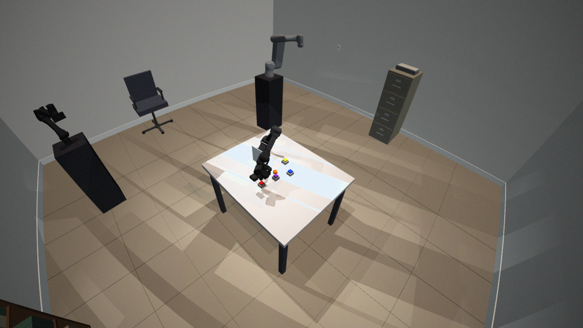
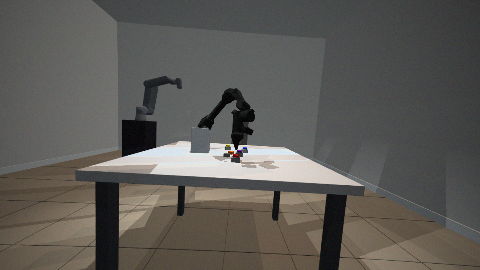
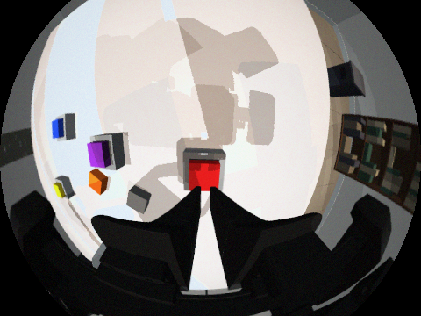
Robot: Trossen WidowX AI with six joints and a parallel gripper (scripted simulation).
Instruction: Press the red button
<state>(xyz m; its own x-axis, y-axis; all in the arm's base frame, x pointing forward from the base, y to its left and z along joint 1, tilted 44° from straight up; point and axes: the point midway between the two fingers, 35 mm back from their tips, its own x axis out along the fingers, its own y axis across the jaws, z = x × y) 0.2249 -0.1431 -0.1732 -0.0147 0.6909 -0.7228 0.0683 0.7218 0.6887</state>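
The red button lies 30 mm below my gripper tip. Also, from my gripper tip: small grey block: 110 mm to the left, 60 mm below, 50 mm behind; purple button: 140 mm to the left, 30 mm below, 30 mm ahead; orange block: 190 mm to the left, 60 mm below, 20 mm behind.
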